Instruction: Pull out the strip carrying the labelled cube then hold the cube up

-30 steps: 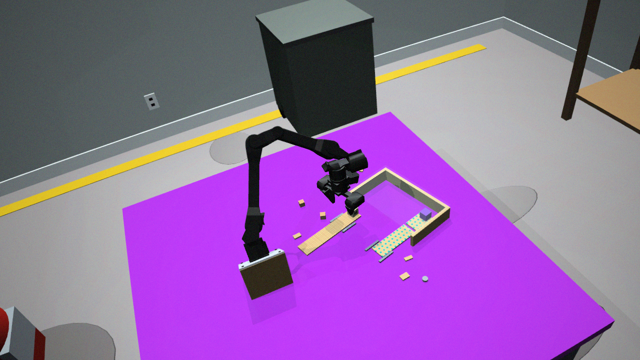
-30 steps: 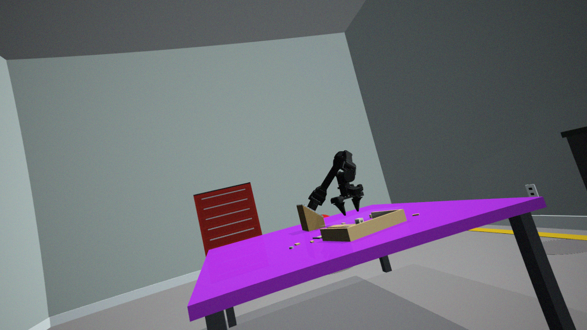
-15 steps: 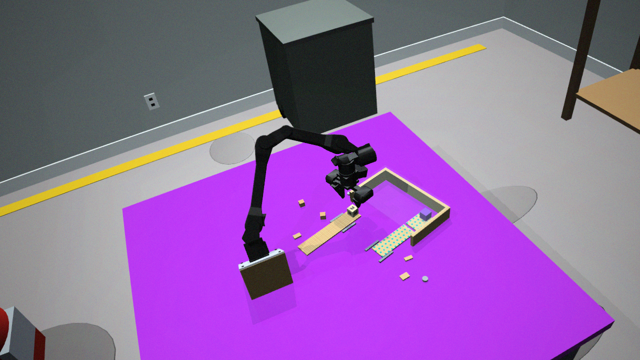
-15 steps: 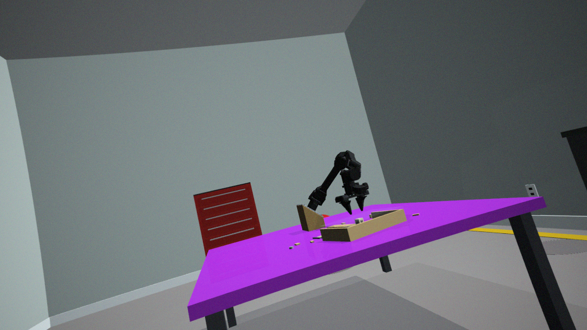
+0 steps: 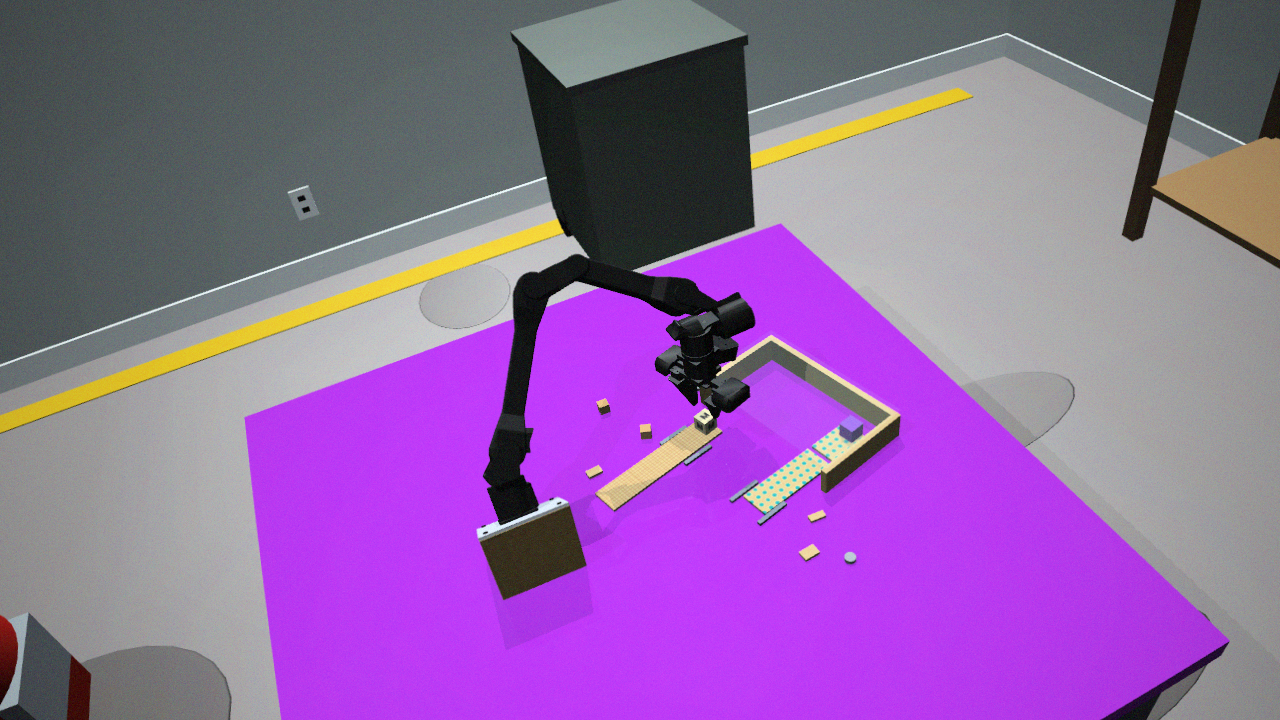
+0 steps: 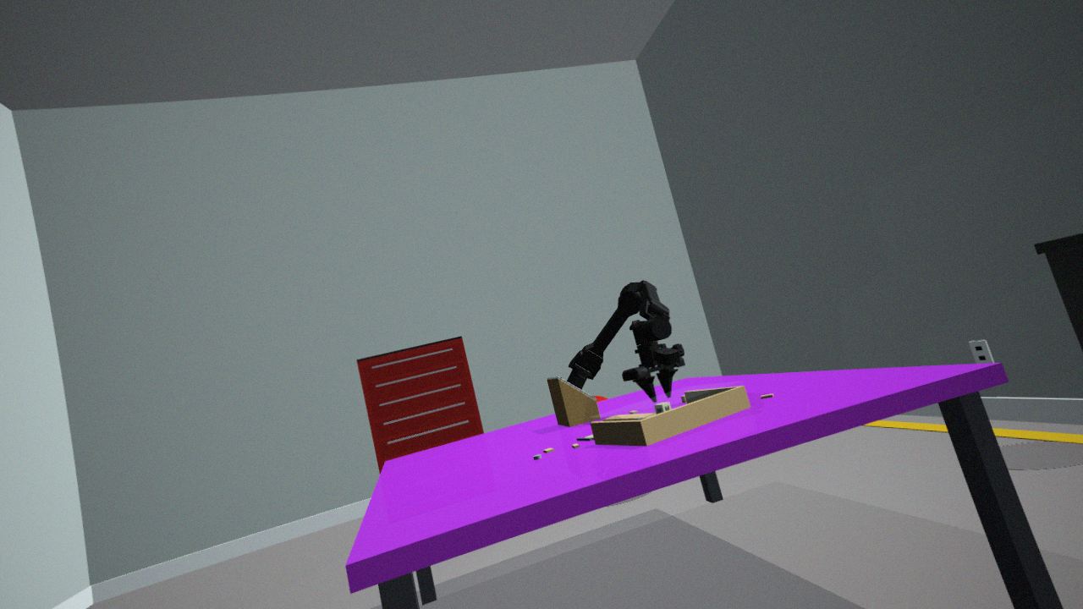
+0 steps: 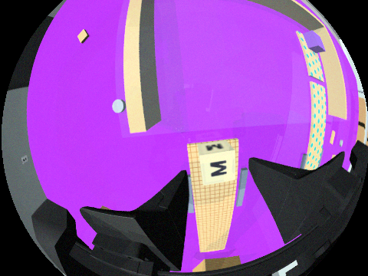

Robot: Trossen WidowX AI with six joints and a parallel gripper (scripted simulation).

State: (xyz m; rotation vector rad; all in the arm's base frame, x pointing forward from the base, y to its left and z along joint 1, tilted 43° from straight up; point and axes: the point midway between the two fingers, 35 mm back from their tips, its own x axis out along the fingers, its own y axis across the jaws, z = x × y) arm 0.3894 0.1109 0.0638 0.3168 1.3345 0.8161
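Right now my gripper tip is 2 cm above the labelled cube. The rest, counted from my gripper tip: grey disc (38 cm to the right, 7 cm ahead, 4 cm below).
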